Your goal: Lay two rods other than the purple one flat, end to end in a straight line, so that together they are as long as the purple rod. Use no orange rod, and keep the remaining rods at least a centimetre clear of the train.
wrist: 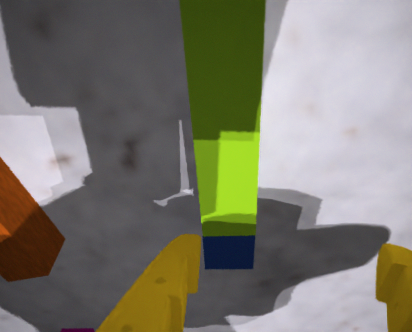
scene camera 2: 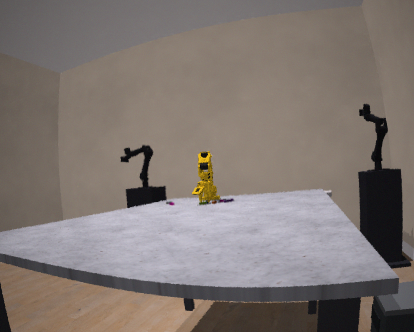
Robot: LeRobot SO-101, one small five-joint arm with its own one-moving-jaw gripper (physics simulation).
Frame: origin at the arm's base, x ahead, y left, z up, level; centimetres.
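Seen in the pictures: end effector, tool point: (wrist: 199,256) (scene camera 2: 208,201).
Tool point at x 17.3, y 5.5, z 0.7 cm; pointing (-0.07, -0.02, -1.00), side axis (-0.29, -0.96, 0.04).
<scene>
A point is followed by its place in that frame.
My gripper (scene camera 2: 196,192) (wrist: 291,246) is open, its two yellow jaws wide apart in the wrist view. A lime-green rod (wrist: 224,95) {x 20.8, y 4.1, z 1.0 cm} runs down from the top of the wrist view. A dark blue piece (wrist: 229,253) {x 17.5, y 4.8, z 1.0 cm} shows at its near end, in line with it, close beside the left jaw's tip and well away from the right jaw. Whether the green and blue pieces touch is hard to tell. In the scene view a small green piece (scene camera 2: 203,203) {x 21.0, y 4.5, z 0.3 cm} lies at the arm's base, and a purple rod (scene camera 2: 228,200) {x 16.4, y 15.0, z 0.7 cm} lies to its right.
An orange rod (wrist: 31,240) {x 18.6, y 8.7, z 0.7 cm} lies at the left of the wrist view, with a magenta edge (wrist: 77,330) {x 13.9, y 10.5, z 0.1 cm} at the bottom. In the scene view, a magenta piece (scene camera 2: 171,203) {x 20.4, y -11.7, z 0.8 cm} lies left of the arm on the marble table (scene camera 2: 200,245) {x 98.2, y 31.2, z 0.0 cm}. Two black arms stand on pedestals beyond the table.
</scene>
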